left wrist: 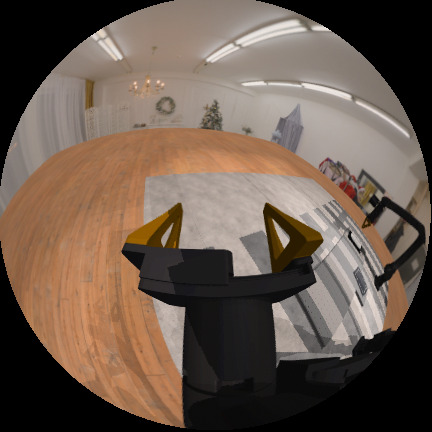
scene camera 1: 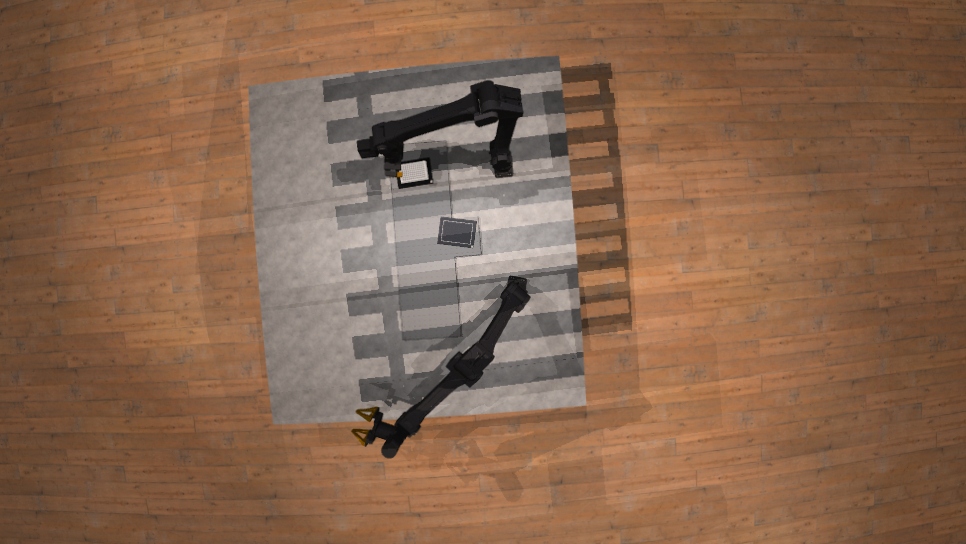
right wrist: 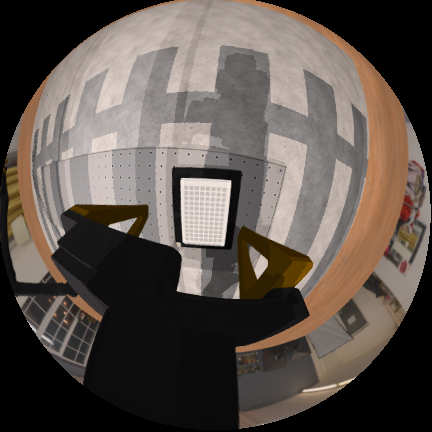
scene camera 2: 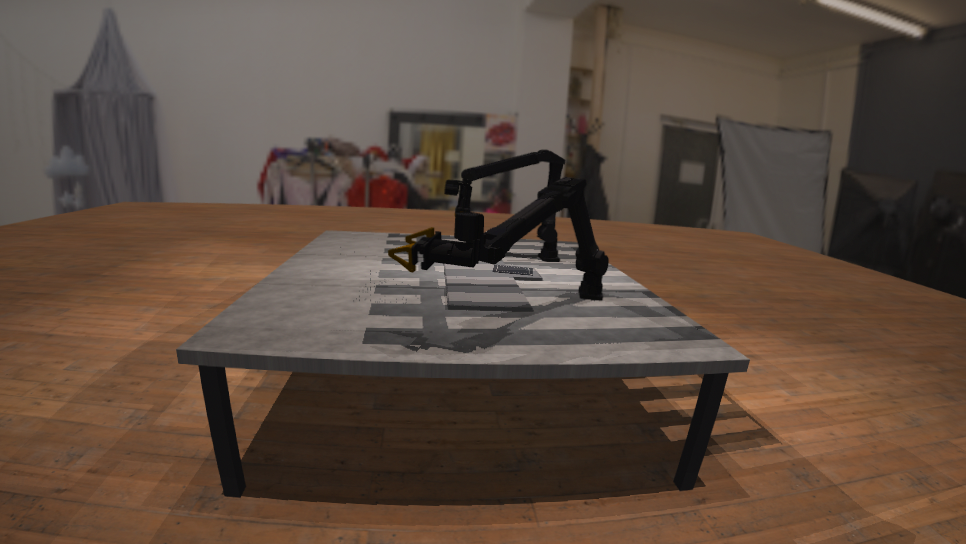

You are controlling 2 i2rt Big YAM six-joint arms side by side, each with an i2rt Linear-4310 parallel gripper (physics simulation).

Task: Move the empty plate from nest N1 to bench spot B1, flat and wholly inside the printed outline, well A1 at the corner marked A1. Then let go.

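Places are measured from the left arm's base along level axes (x ahead, y left, z up), in centimetres.
Pixels of known places: left gripper, fingertip midpoint: (left wrist: pixel 223 206) (scene camera 1: pixel 354 420) (scene camera 2: pixel 397 245); right gripper, fingertip midpoint: (left wrist: pixel 362 226) (scene camera 1: pixel 398 166) (right wrist: pixel 192 221); left arm's base at its link origin: (scene camera 1: pixel 515 289) (scene camera 2: pixel 590 295); right arm's base at its link origin: (left wrist: pixel 376 282) (scene camera 1: pixel 502 164) (scene camera 2: pixel 548 258).
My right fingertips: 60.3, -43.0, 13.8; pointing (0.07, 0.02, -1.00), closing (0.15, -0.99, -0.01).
Note:
For each thing: its top centre in the pictures, then the offset to it from my right fingertips, as dx, dy, dz. "spot": a spot on its surface instead. Level surfaces: height alone.
- white plate at its top centre: (right wrist: pixel 203 215) (scene camera 1: pixel 413 171) (left wrist: pixel 356 239) -3.4, -1.7, -9.9
- black frame at its top centre: (right wrist: pixel 203 214) (scene camera 1: pixel 413 172) (left wrist: pixel 355 240) -3.4, -1.7, -10.7
- dark pad at a spot on its surface: (scene camera 2: pixel 515 269) (scene camera 1: pixel 459 231) (left wrist: pixel 361 281) spot: -29.3, +21.1, -12.3
- grey perforated board at its surface level: dz -12.5
- table at its surface level: dz -13.8
The white plate (scene camera 1: pixel 413 171) (right wrist: pixel 206 212) lies flat in nest N1, a black frame (right wrist: pixel 207 173), at the upper part of the perforated board. My right gripper (scene camera 1: pixel 398 173) (right wrist: pixel 192 221) is open above the plate; its fingers are apart, toward either side of the plate in the right wrist view, and hold nothing. Its fingers are hidden in scene camera 2. Spot B1 is the dark pad (scene camera 1: pixel 457 231) (scene camera 2: pixel 515 269) (left wrist: pixel 360 280) with a pale printed outline. Its A1 lettering is too small to read. My left gripper (scene camera 1: pixel 354 421) (scene camera 2: pixel 398 245) (left wrist: pixel 223 206) is open and empty, beyond the table's lower edge in scene camera 1.
The grey perforated board (scene camera 1: pixel 430 320) (scene camera 2: pixel 483 297) runs along the table (scene camera 1: pixel 304 270) (scene camera 2: pixel 270 304). Pad B1 sits at the board's right edge in scene camera 1. The left arm (scene camera 1: pixel 469 364) stretches past the board's lower right corner; the right arm (scene camera 1: pixel 432 123) arches beside the nest.

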